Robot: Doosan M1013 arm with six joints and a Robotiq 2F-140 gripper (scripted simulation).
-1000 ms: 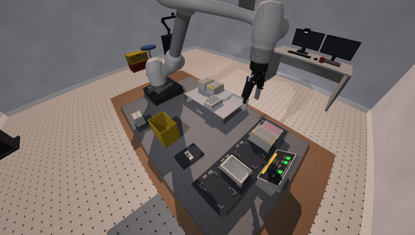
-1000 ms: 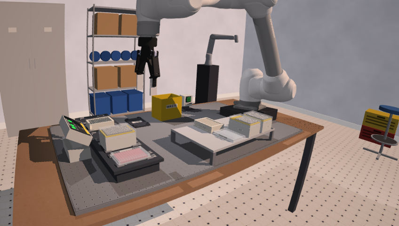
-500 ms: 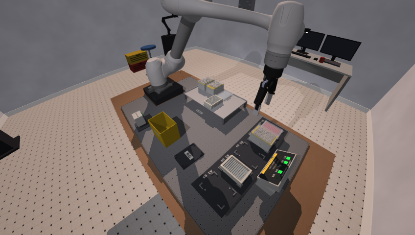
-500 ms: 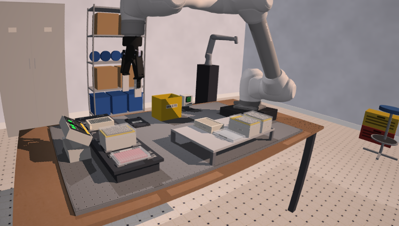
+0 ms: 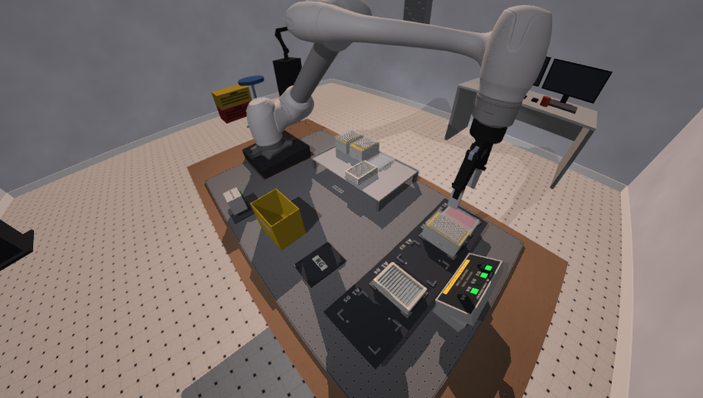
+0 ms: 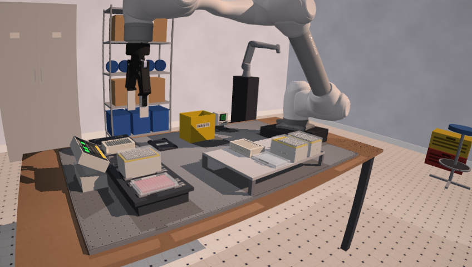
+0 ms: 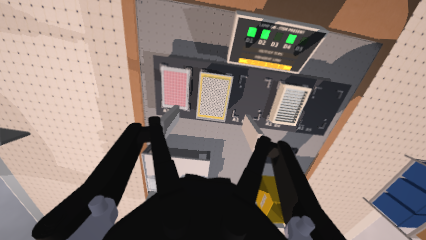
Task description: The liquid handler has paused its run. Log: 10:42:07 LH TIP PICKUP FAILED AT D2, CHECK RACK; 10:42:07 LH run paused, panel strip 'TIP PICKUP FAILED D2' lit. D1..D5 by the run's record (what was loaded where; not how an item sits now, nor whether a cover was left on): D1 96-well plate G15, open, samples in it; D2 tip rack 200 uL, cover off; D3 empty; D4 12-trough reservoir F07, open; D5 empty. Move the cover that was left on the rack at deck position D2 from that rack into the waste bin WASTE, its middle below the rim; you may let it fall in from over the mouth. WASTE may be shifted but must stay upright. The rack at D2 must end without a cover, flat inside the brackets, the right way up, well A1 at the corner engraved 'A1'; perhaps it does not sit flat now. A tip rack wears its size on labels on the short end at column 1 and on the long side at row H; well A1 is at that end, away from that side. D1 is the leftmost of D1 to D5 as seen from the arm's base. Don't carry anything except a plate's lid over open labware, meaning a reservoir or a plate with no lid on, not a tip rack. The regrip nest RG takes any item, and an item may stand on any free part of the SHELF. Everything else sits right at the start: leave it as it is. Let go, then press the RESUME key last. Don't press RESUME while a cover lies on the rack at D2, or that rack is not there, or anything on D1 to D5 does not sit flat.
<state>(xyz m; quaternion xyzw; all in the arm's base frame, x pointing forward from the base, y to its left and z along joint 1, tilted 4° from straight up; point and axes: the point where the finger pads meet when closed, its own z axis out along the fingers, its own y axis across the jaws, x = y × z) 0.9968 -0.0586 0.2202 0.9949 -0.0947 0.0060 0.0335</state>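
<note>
My hand is 18 cm above the tip rack, 1 cm to the left of it and 1 cm past it. The rest, counted from my hand: reservoir 25 cm to the right, 21 cm below, 4 cm behind; then pink plate 21 cm below, 12 cm to the left, 2 cm ahead; then shelf 47 cm behind, 22 cm below, 21 cm to the left.
</note>
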